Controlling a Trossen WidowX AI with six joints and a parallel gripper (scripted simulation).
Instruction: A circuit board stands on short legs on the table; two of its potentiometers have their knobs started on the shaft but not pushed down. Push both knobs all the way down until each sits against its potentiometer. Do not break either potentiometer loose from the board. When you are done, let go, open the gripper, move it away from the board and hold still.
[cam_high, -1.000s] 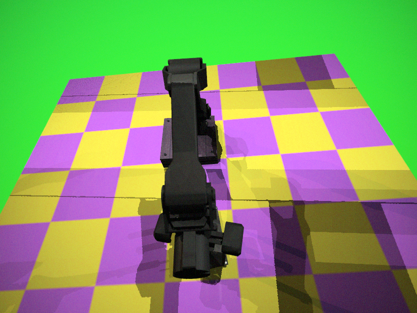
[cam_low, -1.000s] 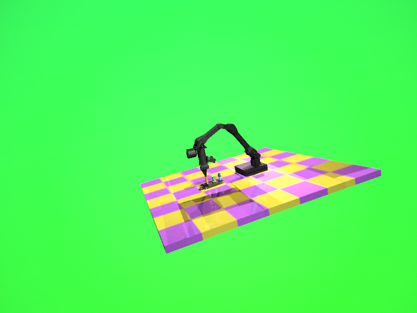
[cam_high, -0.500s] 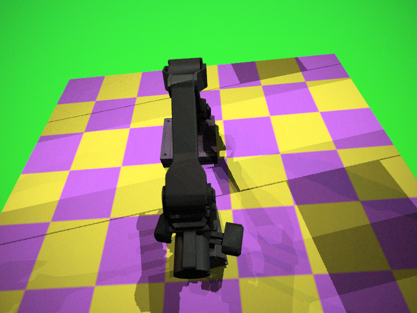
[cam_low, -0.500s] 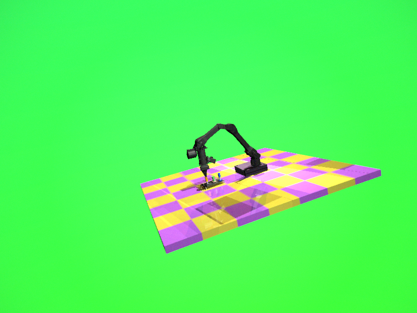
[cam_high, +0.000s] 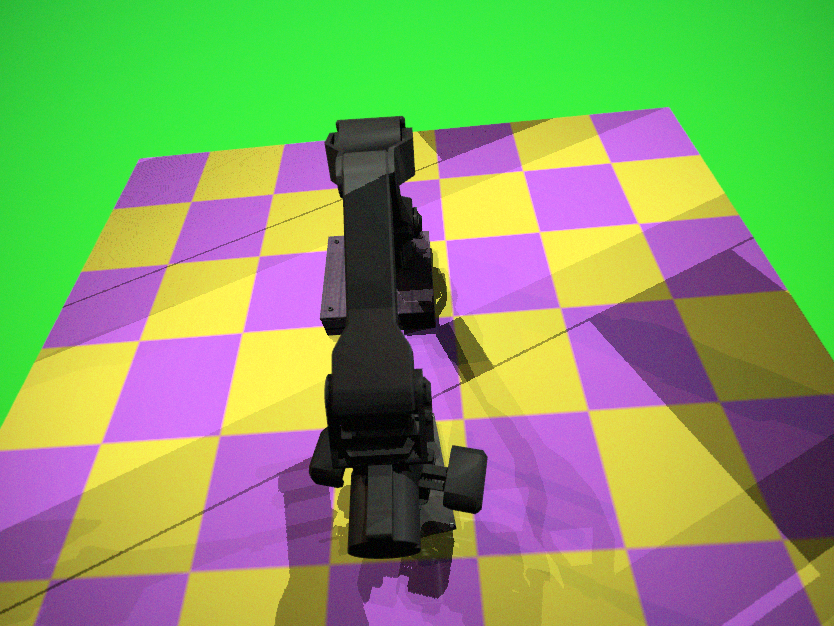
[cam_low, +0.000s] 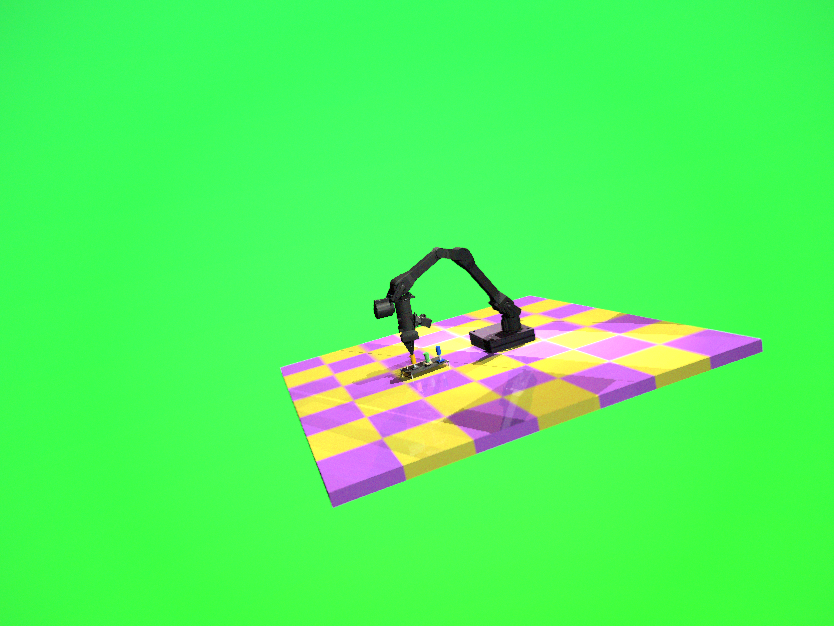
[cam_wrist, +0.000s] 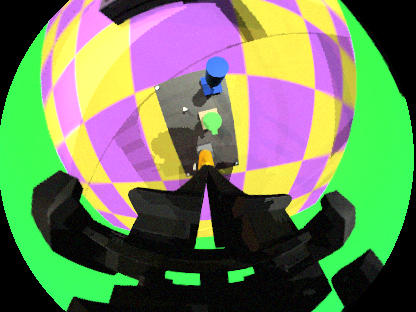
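The orange knob lies 2 cm below my gripper tip. The rest, counted from my gripper tip: green knob 5 cm behind, 2 cm below, 1 cm to the left.
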